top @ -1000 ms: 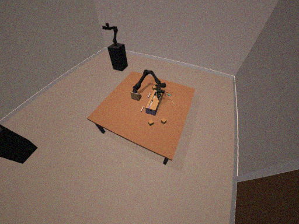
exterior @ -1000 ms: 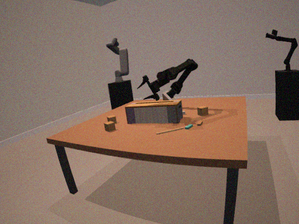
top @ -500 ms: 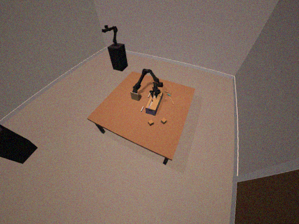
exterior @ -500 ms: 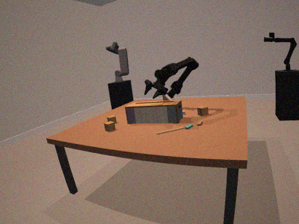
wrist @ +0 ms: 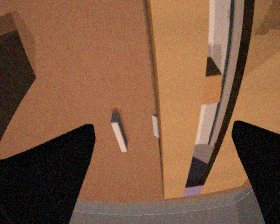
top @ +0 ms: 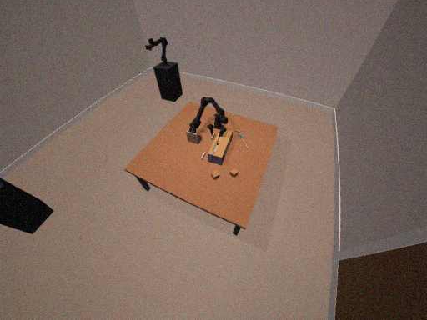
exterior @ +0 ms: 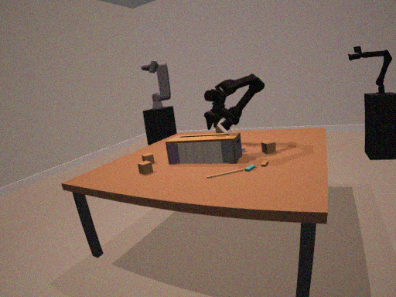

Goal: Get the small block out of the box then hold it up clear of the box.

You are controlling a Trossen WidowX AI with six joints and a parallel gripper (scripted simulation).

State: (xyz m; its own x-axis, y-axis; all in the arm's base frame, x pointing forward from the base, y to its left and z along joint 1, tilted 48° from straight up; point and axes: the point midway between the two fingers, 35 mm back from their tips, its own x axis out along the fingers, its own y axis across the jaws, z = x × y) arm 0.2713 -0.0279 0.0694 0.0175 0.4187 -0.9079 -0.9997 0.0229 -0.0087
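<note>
Right now the tan block is 4 cm ahead of my gripper tip, 2 cm to the right of it and 7 cm below it. From my gripper tip the other things lie so: small block: 15 cm ahead, 32 cm to the left, 15 cm below; box: 3 cm ahead, 3 cm to the right, 10 cm below.
</note>
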